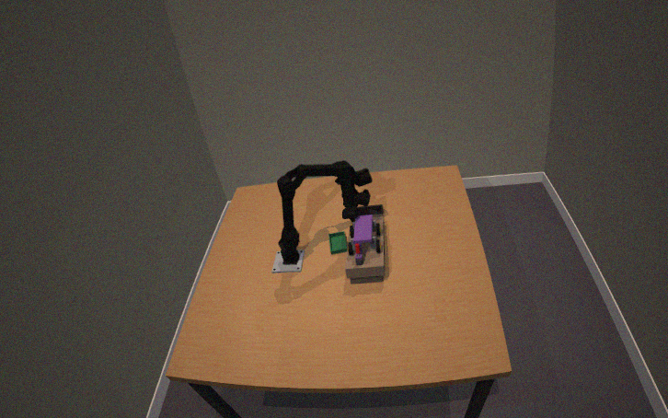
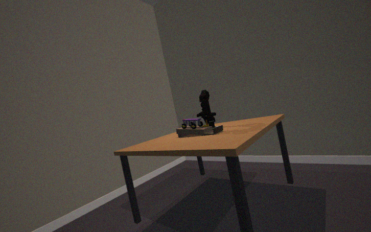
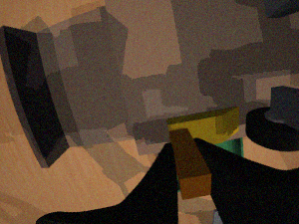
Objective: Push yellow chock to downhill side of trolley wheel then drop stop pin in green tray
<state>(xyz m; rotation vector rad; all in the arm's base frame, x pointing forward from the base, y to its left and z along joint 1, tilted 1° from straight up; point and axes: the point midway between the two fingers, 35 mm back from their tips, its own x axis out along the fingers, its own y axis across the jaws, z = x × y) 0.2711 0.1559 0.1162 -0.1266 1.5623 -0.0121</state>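
Right now the red-headed stop pin is 25 cm to the right of my gripper tip, 5 cm ahead of it and 5 cm above it. Also, from my gripper tip: green tray: 9 cm below, 8 cm behind, 5 cm to the right; ramp: 13 cm to the right, 6 cm ahead, 4 cm below; yellow chock: 2 cm to the right, 1 cm below.
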